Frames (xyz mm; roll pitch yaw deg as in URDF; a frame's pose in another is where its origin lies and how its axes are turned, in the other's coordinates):
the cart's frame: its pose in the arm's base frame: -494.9 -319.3 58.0 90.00 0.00 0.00
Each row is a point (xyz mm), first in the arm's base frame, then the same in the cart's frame.
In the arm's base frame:
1: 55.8 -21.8 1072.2
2: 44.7 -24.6 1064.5
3: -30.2 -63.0 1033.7
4: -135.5 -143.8 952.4
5: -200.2 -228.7 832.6
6: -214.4 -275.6 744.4
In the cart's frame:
1: 550.7 1014.2 -297.5
2: 539.6 1006.5 -294.7
3: 464.7 975.7 -256.3
4: 359.4 894.4 -175.5
5: 294.7 774.6 -90.6
6: 280.5 686.4 -43.7

